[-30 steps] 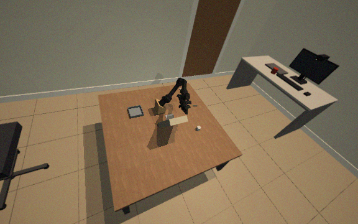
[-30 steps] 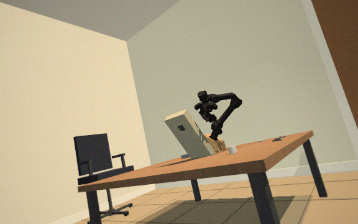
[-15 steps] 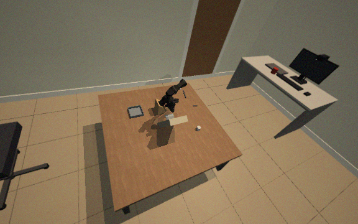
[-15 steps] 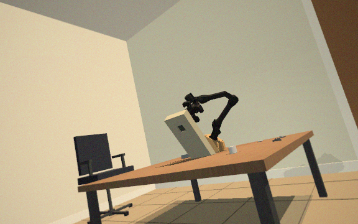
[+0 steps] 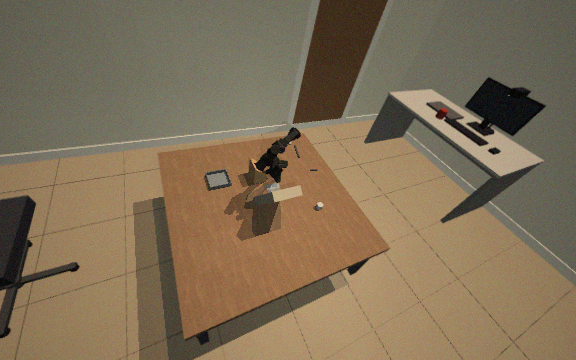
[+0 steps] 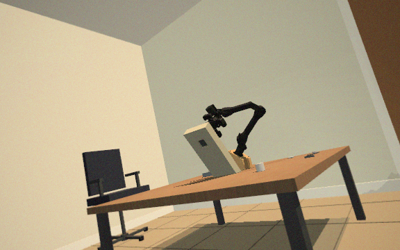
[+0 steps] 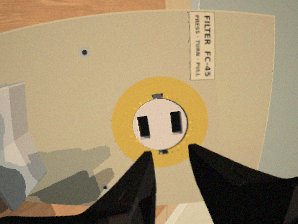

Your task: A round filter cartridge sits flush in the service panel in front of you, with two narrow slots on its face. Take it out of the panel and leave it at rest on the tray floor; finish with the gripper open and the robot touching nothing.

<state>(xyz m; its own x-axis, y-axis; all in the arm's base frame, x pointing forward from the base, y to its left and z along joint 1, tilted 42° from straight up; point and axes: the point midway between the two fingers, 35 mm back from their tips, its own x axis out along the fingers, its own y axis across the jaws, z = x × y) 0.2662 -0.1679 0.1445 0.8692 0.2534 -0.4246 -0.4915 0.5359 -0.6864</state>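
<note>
My gripper tip is 50 mm short of the round white filter cartridge, 40 mm above it and 10 mm to the left of it. Also, from my gripper tip: tray (400 mm behind, 280 mm below, 240 mm to the right); then beige service panel (110 mm below).
</note>
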